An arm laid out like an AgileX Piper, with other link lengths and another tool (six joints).
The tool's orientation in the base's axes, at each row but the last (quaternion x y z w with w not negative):
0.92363, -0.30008, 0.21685, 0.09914
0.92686, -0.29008, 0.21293, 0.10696
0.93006, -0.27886, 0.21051, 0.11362
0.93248, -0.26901, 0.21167, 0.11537
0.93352, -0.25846, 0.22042, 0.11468
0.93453, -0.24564, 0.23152, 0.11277
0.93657, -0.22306, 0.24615, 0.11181
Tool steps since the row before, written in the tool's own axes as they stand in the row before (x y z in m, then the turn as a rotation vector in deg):
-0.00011, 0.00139, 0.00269, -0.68, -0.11, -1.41
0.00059, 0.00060, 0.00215, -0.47, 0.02, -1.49
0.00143, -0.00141, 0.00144, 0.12, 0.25, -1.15
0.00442, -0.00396, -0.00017, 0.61, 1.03, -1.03
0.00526, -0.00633, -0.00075, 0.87, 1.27, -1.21
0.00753, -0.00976, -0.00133, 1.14, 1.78, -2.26
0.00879, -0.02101, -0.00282, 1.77, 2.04, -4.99
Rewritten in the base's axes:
0.00001, -0.00190, -0.00236, -0.91, 0.88, 0.93
0.00080, -0.00147, -0.00159, -0.86, 0.69, 1.11
0.00235, 0.00001, -0.00076, -0.43, 0.12, 1.10
0.00551, 0.00134, 0.00177, -0.44, -0.79, 1.29
0.00716, 0.00329, 0.00250, -0.43, -1.05, 1.60
0.01030, 0.00570, 0.00388, -0.88, -1.25, 2.69
0.01563, 0.01611, 0.00481, -1.64, -0.84, 5.37

